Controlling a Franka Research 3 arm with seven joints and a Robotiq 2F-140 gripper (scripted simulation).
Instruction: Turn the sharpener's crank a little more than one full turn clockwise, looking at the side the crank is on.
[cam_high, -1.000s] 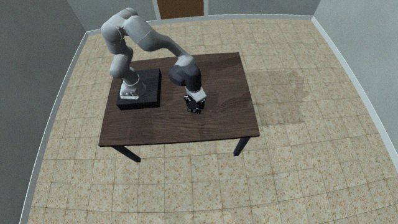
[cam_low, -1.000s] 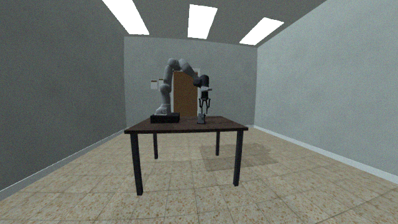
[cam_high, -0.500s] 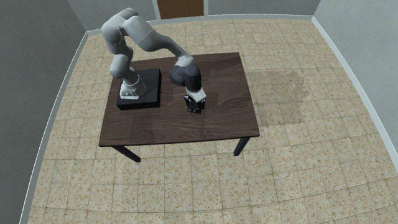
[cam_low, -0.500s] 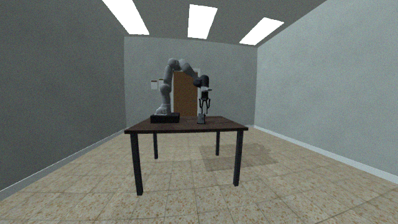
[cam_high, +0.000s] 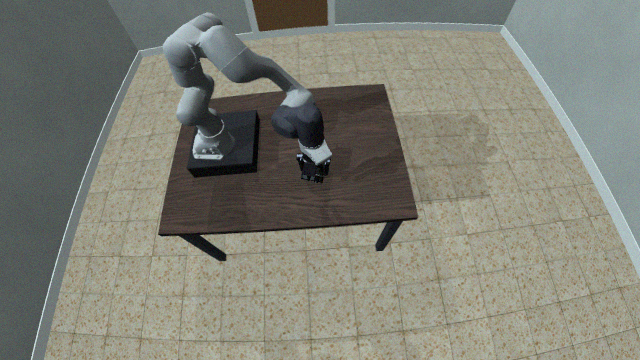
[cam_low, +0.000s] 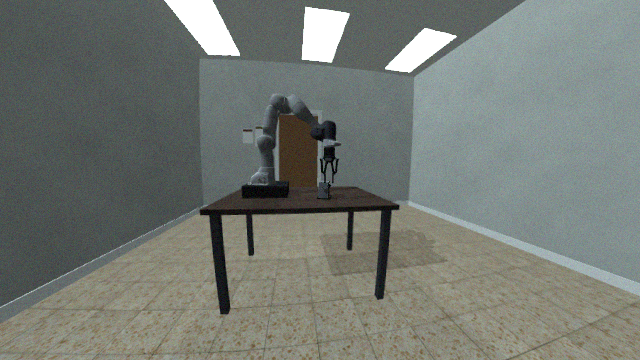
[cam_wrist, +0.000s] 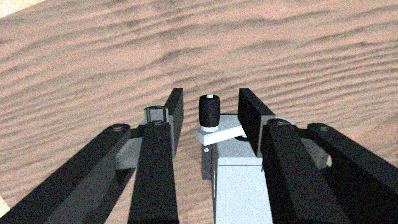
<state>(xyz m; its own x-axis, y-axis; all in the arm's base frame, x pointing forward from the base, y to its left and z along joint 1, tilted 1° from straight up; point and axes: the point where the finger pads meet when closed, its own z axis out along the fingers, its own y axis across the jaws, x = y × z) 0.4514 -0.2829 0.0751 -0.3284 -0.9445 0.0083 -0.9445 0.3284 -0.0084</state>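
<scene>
Right now the sharpener crank is 60 mm below my hand and 30 mm to the left of it.
</scene>
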